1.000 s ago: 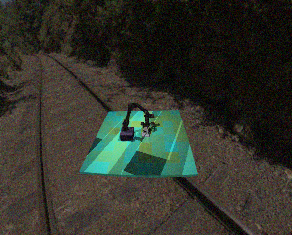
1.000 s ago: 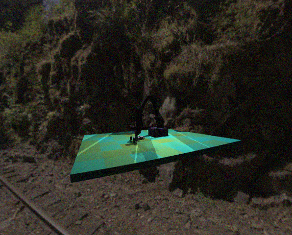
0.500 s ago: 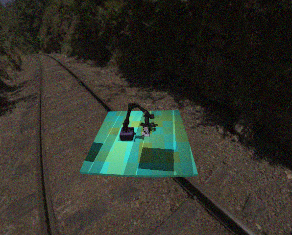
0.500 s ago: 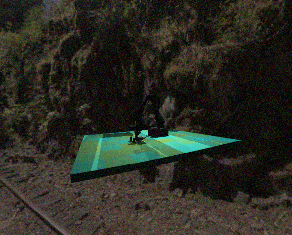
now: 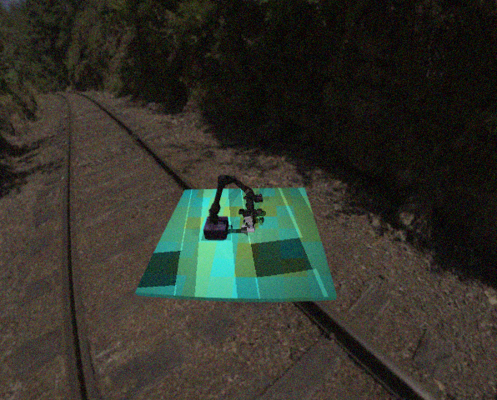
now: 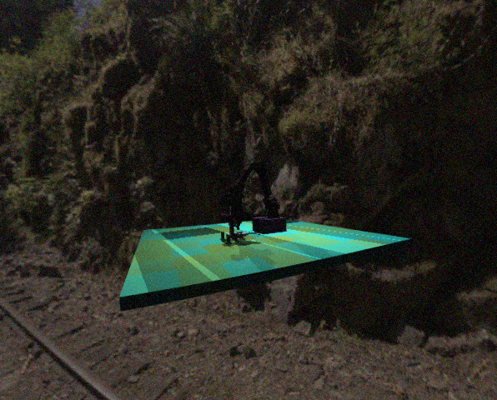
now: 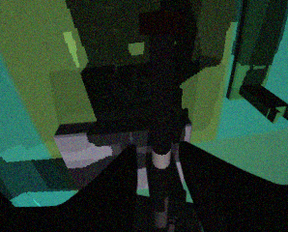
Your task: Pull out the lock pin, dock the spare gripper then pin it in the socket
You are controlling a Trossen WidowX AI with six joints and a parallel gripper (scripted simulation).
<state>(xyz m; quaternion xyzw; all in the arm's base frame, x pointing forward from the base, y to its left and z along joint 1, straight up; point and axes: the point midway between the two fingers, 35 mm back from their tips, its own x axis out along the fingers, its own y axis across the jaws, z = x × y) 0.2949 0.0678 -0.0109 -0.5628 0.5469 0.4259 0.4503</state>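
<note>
Right now the mount is 5 cm to the right of my gripper tip and 1 cm behind it. Round my gripper tip: spare gripper (8 cm above, 5 cm to the right, 2 cm behind).
</note>
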